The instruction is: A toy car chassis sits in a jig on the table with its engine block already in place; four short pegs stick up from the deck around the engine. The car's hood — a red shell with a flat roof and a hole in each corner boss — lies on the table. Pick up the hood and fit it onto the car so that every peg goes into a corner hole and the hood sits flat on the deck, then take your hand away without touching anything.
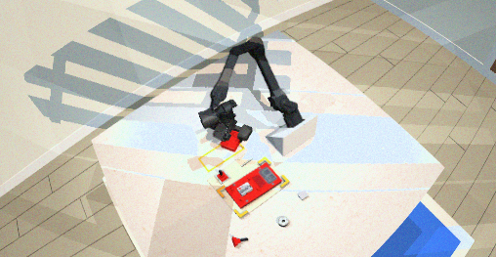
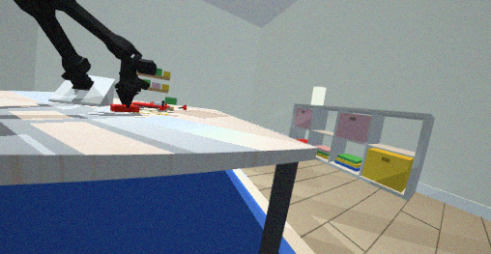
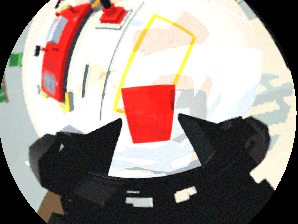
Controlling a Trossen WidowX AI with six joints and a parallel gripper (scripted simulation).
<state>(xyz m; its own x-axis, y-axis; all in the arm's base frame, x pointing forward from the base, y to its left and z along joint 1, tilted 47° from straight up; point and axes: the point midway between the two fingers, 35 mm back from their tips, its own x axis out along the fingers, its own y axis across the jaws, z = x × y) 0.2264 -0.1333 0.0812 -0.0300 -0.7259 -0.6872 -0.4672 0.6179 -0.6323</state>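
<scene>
Now: the red hood 10 mm below my gripper tip.
</scene>
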